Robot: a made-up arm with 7 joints.
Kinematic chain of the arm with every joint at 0, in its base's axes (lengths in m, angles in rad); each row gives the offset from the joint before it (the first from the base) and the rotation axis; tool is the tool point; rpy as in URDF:
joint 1: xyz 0 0 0.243 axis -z
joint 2: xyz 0 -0.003 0.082 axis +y
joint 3: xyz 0 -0.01 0.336 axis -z
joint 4: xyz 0 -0.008 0.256 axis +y
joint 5: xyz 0 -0.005 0.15 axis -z
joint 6: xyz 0 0 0.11 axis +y
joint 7: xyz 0 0 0.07 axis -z
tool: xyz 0 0 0 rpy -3.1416 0 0
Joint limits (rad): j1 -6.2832..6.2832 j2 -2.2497..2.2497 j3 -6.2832..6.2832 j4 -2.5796..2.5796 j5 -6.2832..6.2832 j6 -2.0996..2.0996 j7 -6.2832..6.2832
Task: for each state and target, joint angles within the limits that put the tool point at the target. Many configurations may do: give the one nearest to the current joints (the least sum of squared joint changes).
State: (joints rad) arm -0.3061 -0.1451 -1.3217 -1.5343 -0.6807 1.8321 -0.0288
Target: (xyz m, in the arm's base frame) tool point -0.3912 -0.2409 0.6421
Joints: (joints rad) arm -0.0953 -0.6494 -1.1070 -2.1284 -0.8353 1.8098 -0.0288
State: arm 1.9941 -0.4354 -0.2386 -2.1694 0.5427 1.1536 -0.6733
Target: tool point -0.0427 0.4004 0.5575
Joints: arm 1.7908 -0.5598 -0.3195 -2.4508 0.5880 1.0898 -0.6733
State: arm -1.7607 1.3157 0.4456 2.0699 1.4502 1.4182 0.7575
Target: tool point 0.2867 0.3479 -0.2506
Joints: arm -1.3165 2.1997 0.3909 1.3095 1.6234 1.1896 0.7575
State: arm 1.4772 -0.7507 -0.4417 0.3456 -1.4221 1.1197 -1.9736
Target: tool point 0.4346 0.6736 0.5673
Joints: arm 1.9919 -1.3922 -0.6155 0.5548 -1.3898 1.2946 -1.9736
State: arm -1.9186 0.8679 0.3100 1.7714 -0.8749 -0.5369 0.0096
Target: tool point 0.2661 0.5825 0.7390
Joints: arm -1.4660 0.6421 0.5367 1.3216 -0.8529 -0.5845 0.0096
